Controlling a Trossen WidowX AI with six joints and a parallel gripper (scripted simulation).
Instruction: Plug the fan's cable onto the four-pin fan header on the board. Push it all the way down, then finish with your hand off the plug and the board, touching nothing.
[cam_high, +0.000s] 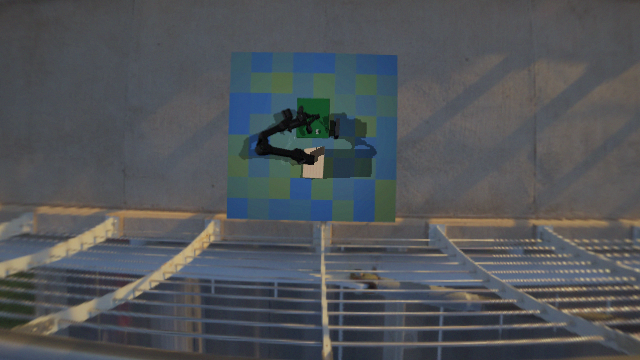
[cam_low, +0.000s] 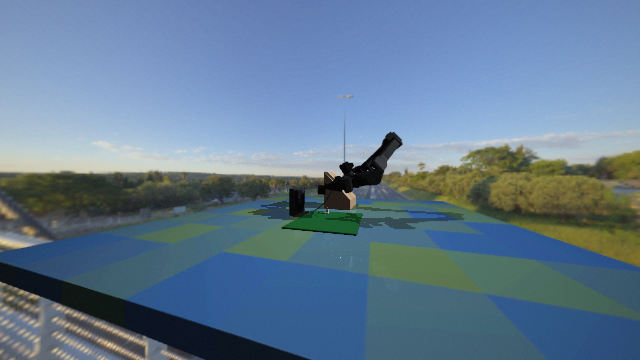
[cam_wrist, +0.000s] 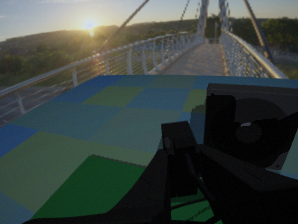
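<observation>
Right now the green board is 3 cm ahead of my gripper tip, 3 cm to the left of it and 14 cm below it. Round my gripper tip: dark plug 1 cm below; black fan 6 cm behind, 14 cm to the right, 7 cm below.
</observation>
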